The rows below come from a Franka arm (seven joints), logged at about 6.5 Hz.
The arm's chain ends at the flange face. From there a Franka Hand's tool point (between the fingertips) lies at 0.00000 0.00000 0.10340 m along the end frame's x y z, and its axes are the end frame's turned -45 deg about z.
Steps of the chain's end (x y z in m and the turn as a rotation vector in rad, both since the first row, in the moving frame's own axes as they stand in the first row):
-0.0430 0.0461 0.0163 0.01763 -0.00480 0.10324
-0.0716 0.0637 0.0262 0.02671 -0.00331 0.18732
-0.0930 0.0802 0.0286 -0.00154 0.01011 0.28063
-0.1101 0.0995 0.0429 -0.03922 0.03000 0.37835
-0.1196 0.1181 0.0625 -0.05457 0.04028 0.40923
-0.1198 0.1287 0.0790 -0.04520 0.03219 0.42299
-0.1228 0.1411 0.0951 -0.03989 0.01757 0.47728
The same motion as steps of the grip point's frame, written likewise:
-0.0620 0.0006 0.0163 0.01586 0.00907 0.10324
-0.0938 -0.0076 0.0262 0.02123 0.01655 0.18732
-0.1220 -0.0081 0.0286 -0.00824 0.00606 0.28063
-0.1498 -0.0027 0.0428 -0.04895 -0.00652 0.37835
-0.1705 0.0055 0.0623 -0.06707 -0.01010 0.40923
-0.1778 0.0116 0.0788 -0.05472 -0.00920 0.42299
-0.1892 0.0166 0.0950 -0.04063 -0.01578 0.47728

